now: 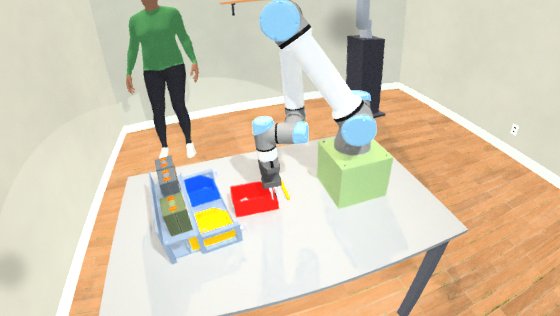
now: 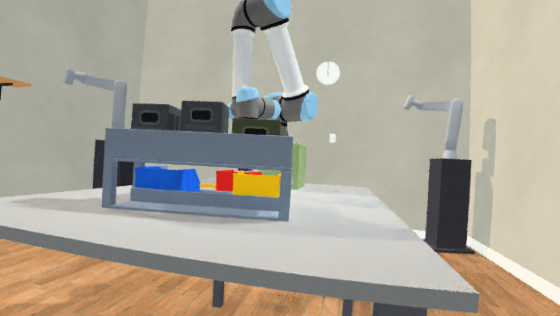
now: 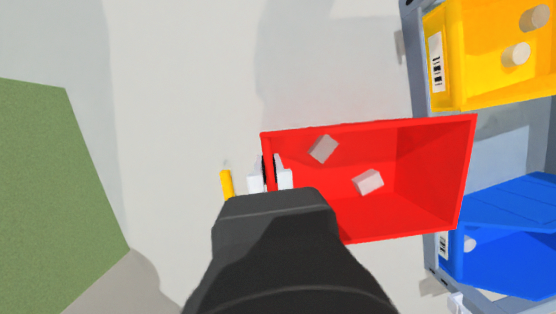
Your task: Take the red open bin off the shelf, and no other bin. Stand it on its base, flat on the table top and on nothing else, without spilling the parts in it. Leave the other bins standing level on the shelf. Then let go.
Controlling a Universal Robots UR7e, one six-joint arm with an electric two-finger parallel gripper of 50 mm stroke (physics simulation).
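Frame: origin at the arm's base, x ahead, y left, z up, level; metres.
Seen in the pictures: gripper, fingertip midpoint: (image 1: 275, 200) (image 3: 268, 163); arm's base at its link origin: (image 1: 352, 145).
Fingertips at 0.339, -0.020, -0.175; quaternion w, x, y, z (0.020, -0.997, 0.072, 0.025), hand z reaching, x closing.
Pixels of each thing's top centre, then the offset from my fingertips to it, as dx, dy, dz.
- red open bin at its top centre: (image 3: 369, 189) (image 2: 242, 171) (image 1: 253, 190) +0.079, -0.026, +0.062
- blue bin at its top centre: (image 2: 171, 168) (image 1: 194, 183) +0.291, -0.167, +0.068
- yellow bin at its top centre: (image 2: 260, 173) (image 1: 207, 219) +0.283, +0.065, +0.068
- yellow stick at its top centre: (image 3: 248, 289) (image 2: 210, 184) (image 1: 276, 172) -0.082, -0.184, -0.003
- olive box at its top centre: (image 2: 258, 120) (image 1: 172, 203) +0.380, +0.071, +0.185
The red open bin (image 1: 257, 206) (image 2: 224, 180) (image 3: 435, 170) is off the shelf (image 1: 172, 253) (image 2: 200, 148) (image 3: 415, 65), upright and roughly level, over the table between shelf and robot base. Whether its base touches the table cannot be told. Two pale parts (image 3: 323, 148) (image 3: 368, 182) lie inside. My gripper (image 1: 273, 194) (image 3: 268, 163) is shut on the rim of its end wall nearest the robot base. The blue bin (image 1: 201, 194) (image 2: 162, 179) (image 3: 505, 270) and yellow bin (image 1: 214, 219) (image 2: 257, 185) (image 3: 492, 75) stand on the shelf, and look level.
A yellow stick (image 1: 284, 190) (image 2: 207, 186) (image 3: 227, 183) lies on the table close beside my fingers, on the robot-base side. The green base block (image 1: 350, 182) (image 2: 299, 167) (image 3: 45, 190) is beyond it. An olive box (image 1: 176, 216) and dark boxes (image 2: 150, 120) (image 2: 203, 120) stand atop the shelf.
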